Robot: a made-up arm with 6 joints.
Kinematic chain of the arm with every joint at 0, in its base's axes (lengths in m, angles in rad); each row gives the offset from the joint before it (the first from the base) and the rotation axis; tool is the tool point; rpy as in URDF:
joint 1: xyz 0 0 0.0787 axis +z
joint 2: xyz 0 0 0 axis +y
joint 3: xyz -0.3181 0 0.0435 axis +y
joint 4: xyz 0.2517 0 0.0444 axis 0.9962 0 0.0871
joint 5: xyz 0 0 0 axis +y
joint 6: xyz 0.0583 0 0.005 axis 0.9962 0 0.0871
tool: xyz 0 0 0 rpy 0 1.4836 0
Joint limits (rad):
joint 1: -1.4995..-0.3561
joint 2: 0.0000..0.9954
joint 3: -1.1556..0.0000
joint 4: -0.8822..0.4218
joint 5: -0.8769..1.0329
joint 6: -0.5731..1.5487
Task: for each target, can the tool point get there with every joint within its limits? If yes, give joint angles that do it. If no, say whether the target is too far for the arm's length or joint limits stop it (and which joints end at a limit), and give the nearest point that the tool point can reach.
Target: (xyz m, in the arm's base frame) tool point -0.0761 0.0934 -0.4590
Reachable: no: joint limits stop it (at a limit: joint 2, joint 3, joint 5) | nearest point -0.0204 0.0250 0.1191 | short by 0.585 m
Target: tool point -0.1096 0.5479 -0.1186
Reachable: no: joint limits stop it (at a limit: joint 2, joint 3, joint 4, joint 5) | nearest point -0.0076 0.0378 0.1235 | short by 0.574 m
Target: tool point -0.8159 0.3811 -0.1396
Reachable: no: too far | nearest point -0.2606 0.1217 0.4204 | short by 0.830 m
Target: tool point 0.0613 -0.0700 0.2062
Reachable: yes | joints -0.8500 0.8203 -0.1104 0.0052 -0.5491 0.5673
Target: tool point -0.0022 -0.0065 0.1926
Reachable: yes | joints -1.1437 0.2701 -0.1884 -0.1275 0.6854 0.1025
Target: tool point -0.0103 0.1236 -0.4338
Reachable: no: joint limits stop it (at a limit: joint 2, joint 3, joint 5) | nearest point -0.0027 0.0321 0.1191 | short by 0.560 m
